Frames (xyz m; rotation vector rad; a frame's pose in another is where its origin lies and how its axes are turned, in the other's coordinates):
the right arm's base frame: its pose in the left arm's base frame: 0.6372 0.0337 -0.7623 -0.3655 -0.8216 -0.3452
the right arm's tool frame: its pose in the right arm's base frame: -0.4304 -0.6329 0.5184 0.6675 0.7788 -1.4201
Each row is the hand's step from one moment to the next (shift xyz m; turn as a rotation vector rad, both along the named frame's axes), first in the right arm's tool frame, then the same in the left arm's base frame.
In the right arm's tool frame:
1: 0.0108 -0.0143 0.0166 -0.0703 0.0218 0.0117
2: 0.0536 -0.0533 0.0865 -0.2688 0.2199 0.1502
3: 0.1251 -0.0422 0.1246 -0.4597 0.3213 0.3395
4: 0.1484 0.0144 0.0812 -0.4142 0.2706 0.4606
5: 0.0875 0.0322 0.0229 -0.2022 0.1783 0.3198
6: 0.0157 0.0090 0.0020 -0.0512 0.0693 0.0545
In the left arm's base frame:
1: -0.0184 -0.0152 -0.0051 -0.0106 0.0538 0.0505
2: -0.0822 -0.0796 -0.0101 -0.0189 0.1400 0.3510
3: -0.0827 -0.1614 -0.0090 -0.1264 0.2091 0.6084
4: -0.0084 -0.1695 -0.0027 -0.2325 0.1206 0.6232
5: 0.0284 -0.0917 0.0011 -0.1466 0.0097 0.3916
6: 0.0087 -0.0159 0.0013 -0.0025 0.0113 0.1013

